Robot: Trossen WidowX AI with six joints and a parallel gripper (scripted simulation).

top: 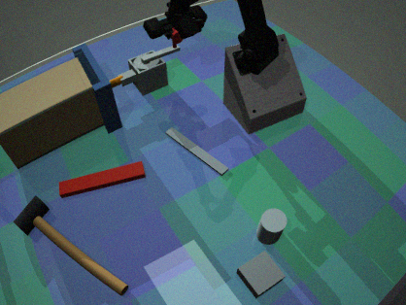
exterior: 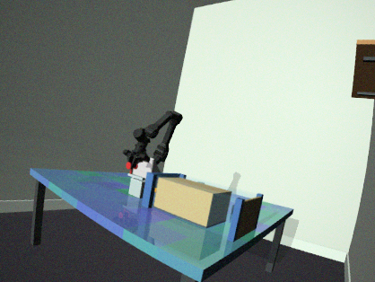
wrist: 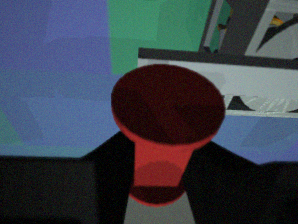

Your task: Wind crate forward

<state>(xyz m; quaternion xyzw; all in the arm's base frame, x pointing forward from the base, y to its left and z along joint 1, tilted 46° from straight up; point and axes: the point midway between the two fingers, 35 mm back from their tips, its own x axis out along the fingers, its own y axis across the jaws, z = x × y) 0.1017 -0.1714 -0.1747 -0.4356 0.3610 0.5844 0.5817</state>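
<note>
Right now the crank handle is 40 mm ahead of my gripper tip, 30 mm below it and 20 mm to the left of it. From my gripper tip the other things lie so: grey flat bar (340 mm to the left, 130 mm below, 90 mm ahead); then red knob (20 mm to the left); then grey winch (100 mm below, 80 mm ahead, 20 mm to the left).
</note>
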